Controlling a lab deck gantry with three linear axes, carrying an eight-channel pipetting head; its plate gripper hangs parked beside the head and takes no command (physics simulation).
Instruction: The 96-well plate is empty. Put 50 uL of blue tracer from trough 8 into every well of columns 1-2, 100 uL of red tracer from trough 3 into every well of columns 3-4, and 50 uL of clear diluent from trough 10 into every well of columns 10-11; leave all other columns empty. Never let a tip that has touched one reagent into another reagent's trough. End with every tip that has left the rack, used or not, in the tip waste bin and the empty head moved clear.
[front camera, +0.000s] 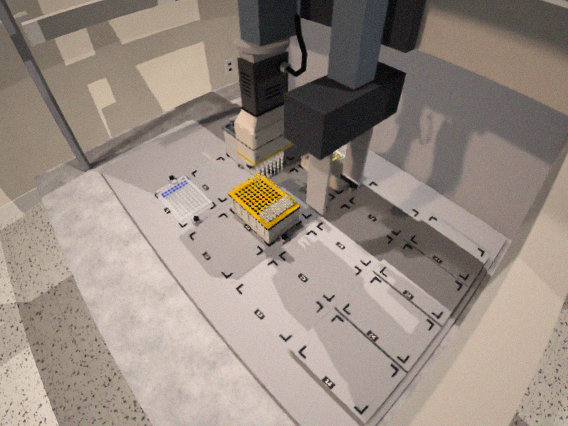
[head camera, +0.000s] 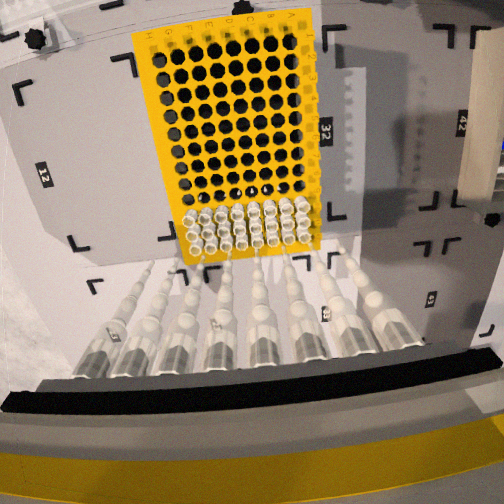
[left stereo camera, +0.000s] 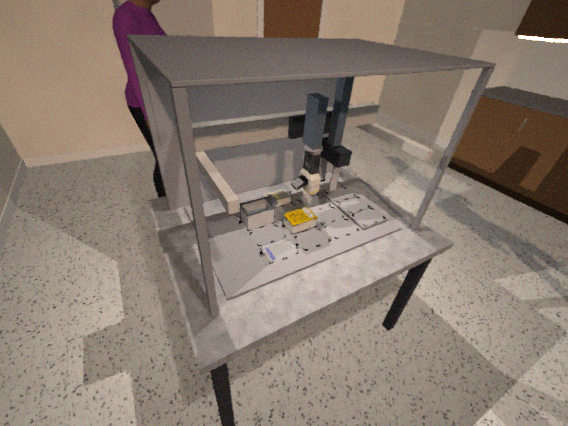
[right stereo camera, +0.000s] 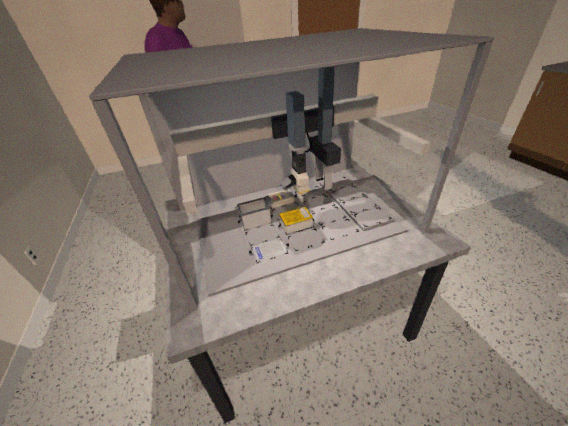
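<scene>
The eight-channel head (front camera: 260, 132) (left stereo camera: 311, 182) (right stereo camera: 300, 182) carries eight pale tips (front camera: 270, 165) (head camera: 260, 300), beside the yellow tip rack (front camera: 250, 218) (head camera: 147, 65) (left stereo camera: 292, 218) (right stereo camera: 296, 217). Three columns of tips stand in the rack at its high-numbered end; its other holes are empty. No liquid can be made out in the carried tips. The 96-well plate (front camera: 192, 200) (left stereo camera: 285, 249) (right stereo camera: 272, 248) shows blue in two columns at one end; its other wells look pale. The trough block (head camera: 482, 115) (left stereo camera: 278, 197) is partly hidden in the front view. The parked gripper (front camera: 336, 192) is open.
The grey waste bin (front camera: 231, 145) (left stereo camera: 257, 216) (right stereo camera: 256, 216) stands partly behind the head in the front view; its inside is hidden. Dark locating knobs (front camera: 196, 218) (head camera: 35, 39) stand by the labware. A grey enclosure post (left stereo camera: 192, 190) rises at the deck's side.
</scene>
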